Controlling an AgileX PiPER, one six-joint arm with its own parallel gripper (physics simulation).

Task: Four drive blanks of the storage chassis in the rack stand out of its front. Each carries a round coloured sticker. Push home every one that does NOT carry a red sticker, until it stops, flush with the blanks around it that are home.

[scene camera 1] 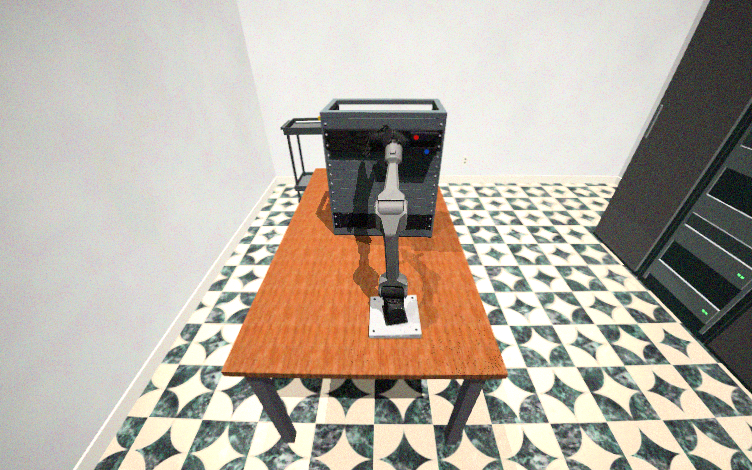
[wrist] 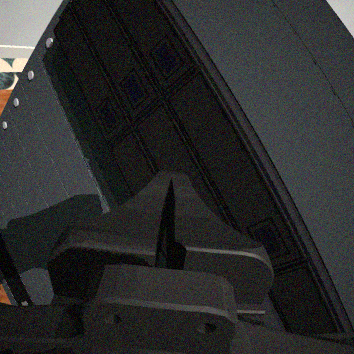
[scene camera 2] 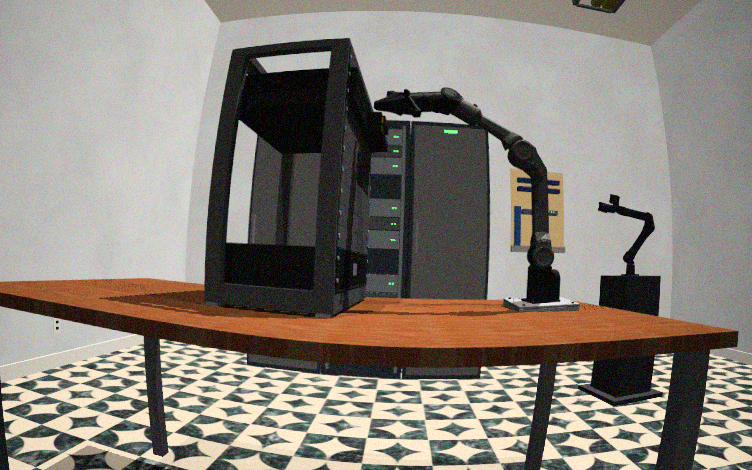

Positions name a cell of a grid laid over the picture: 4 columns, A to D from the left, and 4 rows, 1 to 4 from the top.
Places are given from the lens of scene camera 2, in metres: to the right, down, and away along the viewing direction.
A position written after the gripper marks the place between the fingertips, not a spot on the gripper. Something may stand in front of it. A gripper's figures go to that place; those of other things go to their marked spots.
gripper (scene camera 2: B1): 0.00, -0.33, 1.04
rack (scene camera 2: B1): -0.10, -0.26, 0.86
